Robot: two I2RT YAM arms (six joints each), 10 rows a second.
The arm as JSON. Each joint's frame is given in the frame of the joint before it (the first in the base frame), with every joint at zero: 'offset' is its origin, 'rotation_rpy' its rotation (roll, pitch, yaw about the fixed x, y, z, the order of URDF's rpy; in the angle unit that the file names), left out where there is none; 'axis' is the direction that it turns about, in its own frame. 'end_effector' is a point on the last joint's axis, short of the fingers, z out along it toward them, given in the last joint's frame.
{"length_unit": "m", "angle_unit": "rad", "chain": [
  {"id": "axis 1", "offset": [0.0, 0.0, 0.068], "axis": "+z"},
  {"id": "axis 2", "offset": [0.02, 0.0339, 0.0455], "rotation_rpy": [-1.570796, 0.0, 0.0], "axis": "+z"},
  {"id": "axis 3", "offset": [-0.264, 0.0, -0.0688], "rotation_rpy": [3.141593, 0.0, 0.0], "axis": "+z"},
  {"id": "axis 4", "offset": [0.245, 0.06, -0.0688], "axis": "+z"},
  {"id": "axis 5", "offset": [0.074, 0.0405, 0.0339], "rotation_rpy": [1.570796, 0.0, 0.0], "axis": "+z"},
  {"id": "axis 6", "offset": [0.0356, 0.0, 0.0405], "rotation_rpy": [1.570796, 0.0, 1.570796], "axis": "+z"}
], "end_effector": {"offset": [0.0, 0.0, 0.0], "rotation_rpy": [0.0, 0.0, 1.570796]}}
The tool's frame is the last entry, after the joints.
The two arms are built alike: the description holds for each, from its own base.
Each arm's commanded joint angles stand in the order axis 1, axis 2, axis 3, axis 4, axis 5, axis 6.
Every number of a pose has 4 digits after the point.
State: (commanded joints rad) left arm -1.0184 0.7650 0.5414 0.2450 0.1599 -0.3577; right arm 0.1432 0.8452 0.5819 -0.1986 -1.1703 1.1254
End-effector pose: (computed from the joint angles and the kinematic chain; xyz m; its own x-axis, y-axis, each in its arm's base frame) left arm 0.0953 -0.1655 0.3028 -0.3130 -0.1510 -0.9377 0.8694 0.3519 -0.3468; right arm 0.1692 0.0575 0.2660 -0.9766 0.2147 -0.0153 0.0226 0.1730 0.9847
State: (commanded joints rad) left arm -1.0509 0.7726 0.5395 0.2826 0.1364 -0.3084; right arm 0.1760 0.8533 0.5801 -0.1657 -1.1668 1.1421
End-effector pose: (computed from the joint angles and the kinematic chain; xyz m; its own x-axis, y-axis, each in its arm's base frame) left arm 0.0913 -0.1693 0.3050 -0.2580 -0.1545 -0.9537 0.8910 0.3436 -0.2968; right arm 0.1697 0.0634 0.2667 -0.9818 0.1885 -0.0209 0.0113 0.1680 0.9857
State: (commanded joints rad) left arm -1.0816 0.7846 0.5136 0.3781 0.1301 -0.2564; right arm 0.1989 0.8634 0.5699 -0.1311 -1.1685 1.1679
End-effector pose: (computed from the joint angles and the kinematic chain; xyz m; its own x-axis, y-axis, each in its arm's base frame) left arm 0.0871 -0.1734 0.3039 -0.1887 -0.1806 -0.9653 0.9180 0.3166 -0.2387; right arm 0.1704 0.0678 0.2645 -0.9856 0.1688 -0.0086 0.0189 0.1604 0.9869
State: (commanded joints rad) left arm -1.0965 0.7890 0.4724 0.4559 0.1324 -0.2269; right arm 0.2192 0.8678 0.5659 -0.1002 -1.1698 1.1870
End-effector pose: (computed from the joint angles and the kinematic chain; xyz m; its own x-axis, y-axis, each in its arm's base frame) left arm 0.0843 -0.1745 0.2968 -0.1500 -0.1960 -0.9691 0.9317 0.3000 -0.2049; right arm 0.1705 0.0716 0.2649 -0.9885 0.1506 -0.0105 0.0128 0.1526 0.9882
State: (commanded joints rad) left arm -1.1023 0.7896 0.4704 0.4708 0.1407 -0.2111; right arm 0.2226 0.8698 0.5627 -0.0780 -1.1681 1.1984
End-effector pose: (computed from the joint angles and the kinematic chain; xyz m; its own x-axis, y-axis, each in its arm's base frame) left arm 0.0829 -0.1750 0.2975 -0.1315 -0.1995 -0.9710 0.9393 0.2880 -0.1864; right arm 0.1712 0.0723 0.2653 -0.9885 0.1505 -0.0153 0.0072 0.1478 0.9890
